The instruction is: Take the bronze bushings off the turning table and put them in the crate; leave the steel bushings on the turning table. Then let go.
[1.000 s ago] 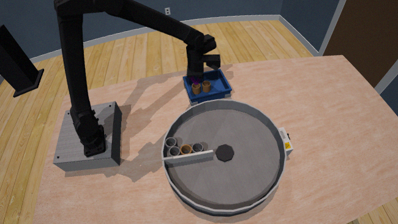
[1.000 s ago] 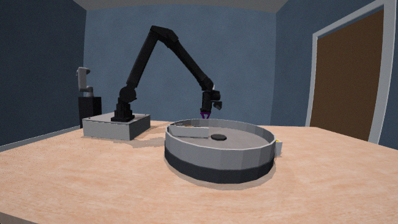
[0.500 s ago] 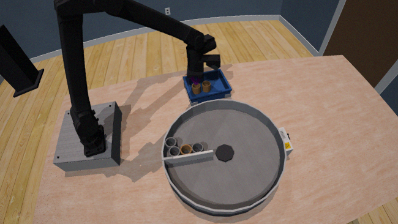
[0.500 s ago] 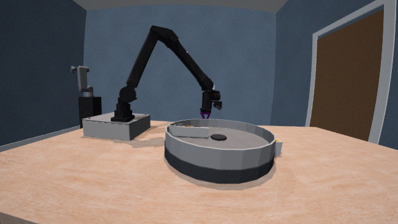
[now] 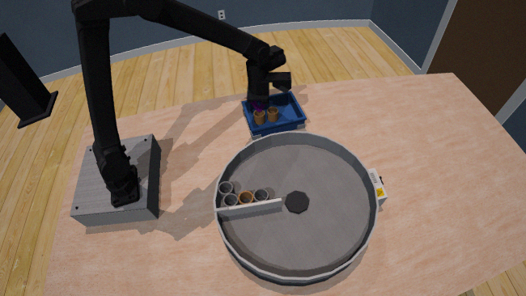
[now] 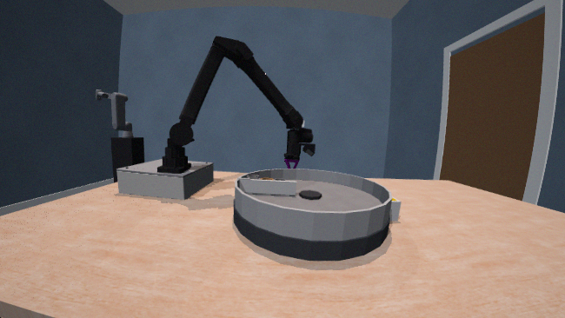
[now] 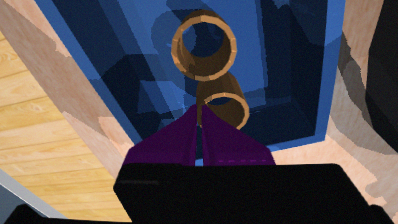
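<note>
The blue crate lies 40 mm ahead of my hand, 20 mm to the right of it and 20 mm below it. Round my hand: turning table 30 mm behind, 370 mm to the right.
</note>
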